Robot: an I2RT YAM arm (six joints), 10 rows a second.
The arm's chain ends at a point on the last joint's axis. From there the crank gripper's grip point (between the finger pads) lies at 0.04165 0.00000 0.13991 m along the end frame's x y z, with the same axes.
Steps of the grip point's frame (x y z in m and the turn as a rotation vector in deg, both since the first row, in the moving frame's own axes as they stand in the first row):
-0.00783 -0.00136 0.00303 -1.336 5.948 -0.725
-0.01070 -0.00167 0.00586 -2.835 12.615 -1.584
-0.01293 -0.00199 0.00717 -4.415 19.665 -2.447
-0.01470 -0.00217 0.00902 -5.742 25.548 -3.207
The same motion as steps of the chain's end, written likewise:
-0.02212 -0.00395 0.00813 -1.336 5.948 -0.725
-0.04031 -0.00674 0.01847 -2.835 12.615 -1.584
-0.05771 -0.00925 0.02967 -4.415 19.665 -2.447
-0.07116 -0.01082 0.04118 -5.742 25.548 -3.207

